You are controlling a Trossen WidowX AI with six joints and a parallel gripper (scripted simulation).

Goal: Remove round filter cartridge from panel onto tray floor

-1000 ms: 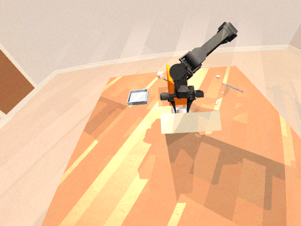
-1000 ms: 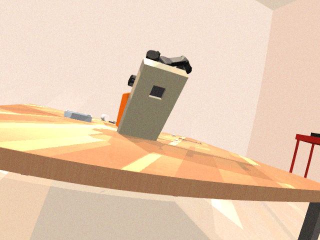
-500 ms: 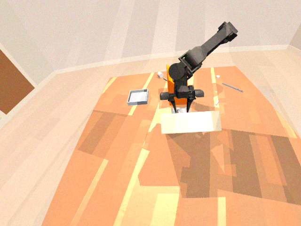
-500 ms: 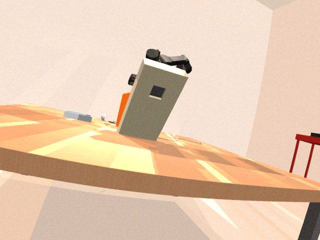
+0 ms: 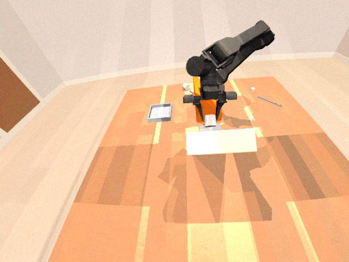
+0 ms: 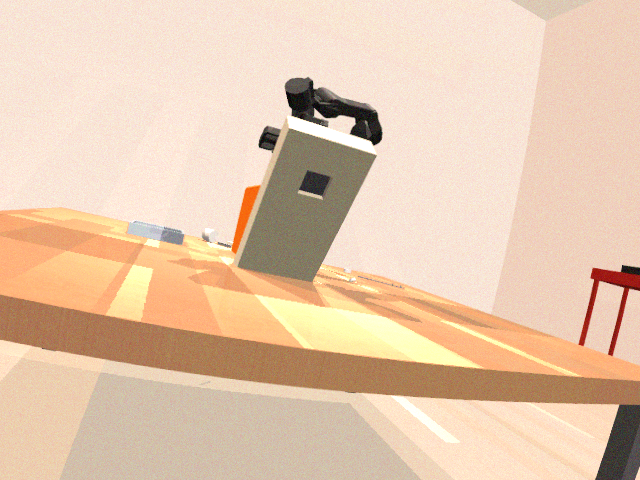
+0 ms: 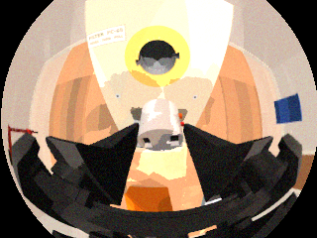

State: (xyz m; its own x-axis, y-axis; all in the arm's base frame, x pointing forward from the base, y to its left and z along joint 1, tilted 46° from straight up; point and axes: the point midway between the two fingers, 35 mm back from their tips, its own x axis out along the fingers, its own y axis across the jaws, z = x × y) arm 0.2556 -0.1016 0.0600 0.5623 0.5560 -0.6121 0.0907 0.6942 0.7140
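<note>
Right now my gripper tip is 360 mm past the grey tray, 250 mm to the left of it and 220 mm above it. Round my gripper tip: cream service panel: 70 mm below, 50 mm ahead; then round filter cartridge: right at my gripper tip; then small white block: 640 mm behind, 200 mm below, 40 mm to the right.
</note>
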